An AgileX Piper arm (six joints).
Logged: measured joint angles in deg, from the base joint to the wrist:
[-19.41 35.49 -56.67 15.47 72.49 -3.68]
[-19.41 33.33 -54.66 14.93 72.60 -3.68]
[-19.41 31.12 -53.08 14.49 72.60 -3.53]
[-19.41 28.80 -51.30 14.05 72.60 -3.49]
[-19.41 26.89 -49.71 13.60 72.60 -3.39]
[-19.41 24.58 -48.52 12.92 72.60 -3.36]
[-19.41 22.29 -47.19 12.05 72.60 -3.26]
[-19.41 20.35 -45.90 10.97 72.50 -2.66]
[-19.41 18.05 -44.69 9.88 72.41 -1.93]
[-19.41 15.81 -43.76 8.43 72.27 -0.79]
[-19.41 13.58 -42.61 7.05 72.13 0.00]
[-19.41 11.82 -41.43 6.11 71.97 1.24]
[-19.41 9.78 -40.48 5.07 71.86 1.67]
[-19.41 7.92 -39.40 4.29 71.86 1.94]
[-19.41 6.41 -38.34 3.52 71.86 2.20]
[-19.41 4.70 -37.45 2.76 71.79 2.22]
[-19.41 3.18 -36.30 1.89 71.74 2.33]
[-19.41 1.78 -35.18 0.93 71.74 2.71]
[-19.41 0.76 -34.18 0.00 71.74 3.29]
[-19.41 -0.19 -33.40 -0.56 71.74 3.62]
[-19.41 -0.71 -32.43 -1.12 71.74 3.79]
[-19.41 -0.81 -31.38 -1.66 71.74 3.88]
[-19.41 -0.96 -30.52 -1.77 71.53 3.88]
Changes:
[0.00 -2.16 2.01 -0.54 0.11 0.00]
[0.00 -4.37 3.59 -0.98 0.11 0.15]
[0.00 -6.69 5.37 -1.42 0.11 0.19]
[0.00 -8.60 6.96 -1.87 0.11 0.29]
[0.00 -10.91 8.15 -2.55 0.11 0.32]
[0.00 -13.20 9.48 -3.42 0.11 0.42]
[0.00 -15.14 10.77 -4.50 0.01 1.02]
[0.00 -17.44 11.98 -5.59 -0.08 1.75]
[0.00 -19.68 12.91 -7.04 -0.22 2.89]
[0.00 -21.91 14.06 -8.42 -0.36 3.68]
[0.00 -23.67 15.24 -9.36 -0.52 4.92]
[0.00 -25.71 16.19 -10.40 -0.63 5.35]
[0.00 -27.57 17.27 -11.18 -0.63 5.62]
[0.00 -29.08 18.33 -11.95 -0.63 5.88]
[0.00 -30.79 19.22 -12.71 -0.70 5.90]
[0.00 -32.31 20.37 -13.58 -0.75 6.01]
[0.00 -33.71 21.49 -14.54 -0.75 6.39]
[0.00 -34.73 22.49 -15.47 -0.75 6.97]
[0.00 -35.68 23.27 -16.03 -0.75 7.30]
[0.00 -36.20 24.24 -16.59 -0.75 7.47]
[0.00 -36.30 25.29 -17.13 -0.75 7.56]
[0.00 -36.45 26.15 -17.24 -0.96 7.56]

